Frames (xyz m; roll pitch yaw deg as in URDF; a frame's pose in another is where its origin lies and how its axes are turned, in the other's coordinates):
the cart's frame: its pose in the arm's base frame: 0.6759 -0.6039 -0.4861 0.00 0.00 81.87
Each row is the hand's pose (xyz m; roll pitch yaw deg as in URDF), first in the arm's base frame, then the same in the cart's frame.
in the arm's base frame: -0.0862 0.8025 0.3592 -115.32 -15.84 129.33
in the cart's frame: 1.2845 0.9533 0.8453 -115.32 -15.84 47.46
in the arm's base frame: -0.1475 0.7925 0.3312 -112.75 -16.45 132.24
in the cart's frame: 1.2659 1.0126 0.8173 -112.75 -16.45 50.37
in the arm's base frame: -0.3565 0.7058 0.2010 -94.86 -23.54 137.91
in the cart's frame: 1.1505 1.2072 0.6871 -94.86 -23.54 56.04
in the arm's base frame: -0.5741 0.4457 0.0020 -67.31 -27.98 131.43
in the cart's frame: 0.8623 1.3859 0.4881 -67.31 -27.98 49.56
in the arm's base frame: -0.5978 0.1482 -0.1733 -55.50 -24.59 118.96
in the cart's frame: 0.5644 1.3673 0.3128 -55.50 -24.59 37.09
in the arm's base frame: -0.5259 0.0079 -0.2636 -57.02 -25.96 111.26
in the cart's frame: 0.4357 1.2762 0.2225 -57.02 -25.96 29.39
